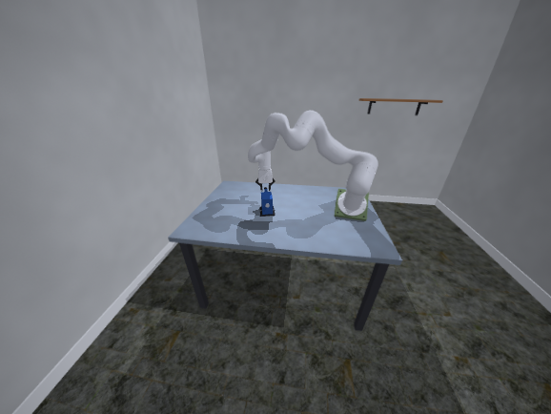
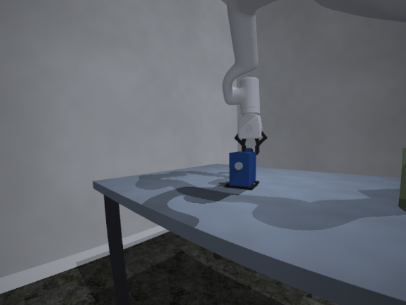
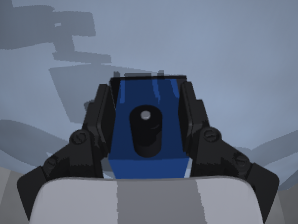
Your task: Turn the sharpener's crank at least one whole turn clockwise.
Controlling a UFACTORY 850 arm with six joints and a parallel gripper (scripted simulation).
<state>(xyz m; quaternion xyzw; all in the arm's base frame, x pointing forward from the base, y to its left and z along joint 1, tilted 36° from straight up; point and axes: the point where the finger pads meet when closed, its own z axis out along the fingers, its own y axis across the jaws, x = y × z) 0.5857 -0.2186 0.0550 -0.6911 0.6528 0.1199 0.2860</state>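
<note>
My gripper is now 20 mm to the right of the knob.
</note>
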